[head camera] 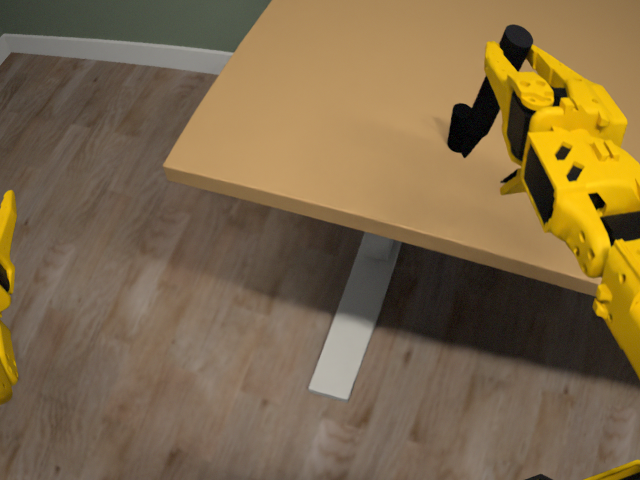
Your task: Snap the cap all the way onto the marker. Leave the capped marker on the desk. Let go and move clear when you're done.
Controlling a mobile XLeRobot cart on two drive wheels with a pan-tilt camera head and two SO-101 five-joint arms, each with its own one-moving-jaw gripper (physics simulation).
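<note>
A long black marker (485,102) leans at a slant over the desk (320,124), its flat round end up between the jaws. A short black cylinder, which looks like the cap (459,127), is upright at the marker's lower end. The two overlap in dark outline, so I cannot tell whether they touch or how they meet. My right gripper (510,51) is shut on the marker near its upper end. My left gripper (7,209) is at the far left picture edge, away from the desk and over the floor. It is partly cut off and holds nothing; it stands partly open.
The desk's front edge (299,207) runs from the left corner down to the right. A pale desk leg foot (343,351) stands on the wood floor (155,310) below it. A green wall (129,20) with a white baseboard is at the back left. A yellow part shows at the bottom right.
</note>
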